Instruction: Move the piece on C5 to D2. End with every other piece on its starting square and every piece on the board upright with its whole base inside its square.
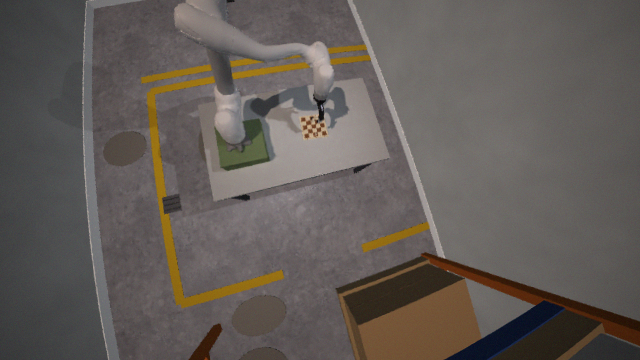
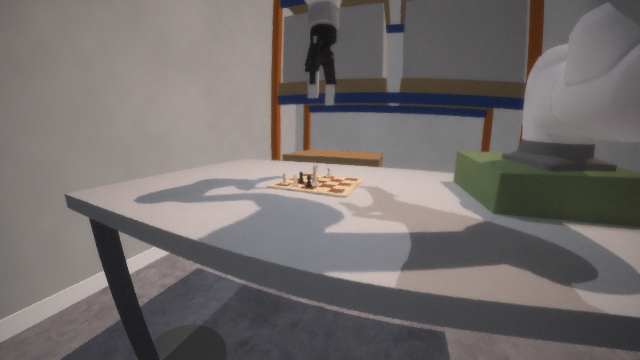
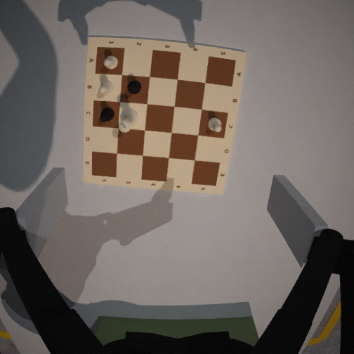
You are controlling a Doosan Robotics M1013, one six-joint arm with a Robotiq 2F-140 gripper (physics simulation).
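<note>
The white C5 piece stands upright on dark square C5 of the chessboard. Dark square D2 is bare. A tall white piece stands on C2, next to D2. Black pieces stand on C1 and B2. Small white pieces stand on A1 and B1. My gripper is open and empty, high above the table, fingers pointing down.
The board lies on a pale table. The arm's base stands on a green block on the E side of the board. A storage rack stands beyond the table, with a brown box low beside it.
</note>
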